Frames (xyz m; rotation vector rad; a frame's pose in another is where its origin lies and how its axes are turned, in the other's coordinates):
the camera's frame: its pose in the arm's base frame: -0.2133 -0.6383 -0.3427 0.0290 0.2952 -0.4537
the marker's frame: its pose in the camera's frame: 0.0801 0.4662 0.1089 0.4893 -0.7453 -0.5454
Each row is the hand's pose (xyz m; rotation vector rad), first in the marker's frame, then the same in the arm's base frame.
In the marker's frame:
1: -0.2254 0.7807 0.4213 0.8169 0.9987 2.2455
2: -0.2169 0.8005 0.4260 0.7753 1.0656 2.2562
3: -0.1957 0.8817 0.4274 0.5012 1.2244 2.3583
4: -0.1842 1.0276 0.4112 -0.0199 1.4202 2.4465
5: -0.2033 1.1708 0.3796 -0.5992 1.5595 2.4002
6: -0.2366 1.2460 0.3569 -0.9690 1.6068 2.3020
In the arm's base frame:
1: 0.3416 0.3480 0.3533 0.5399 -0.0292 1.5232
2: 0.3568 0.3509 0.3689 0.5306 0.0379 1.5306
3: 0.4241 0.3734 0.4138 0.3662 0.2631 1.5634
4: 0.5448 0.4358 0.4704 0.0597 0.6049 1.5457
5: 0.6602 0.5224 0.5031 -0.2607 0.9306 1.4320
6: 0.7151 0.5875 0.5077 -0.4625 1.1166 1.3163

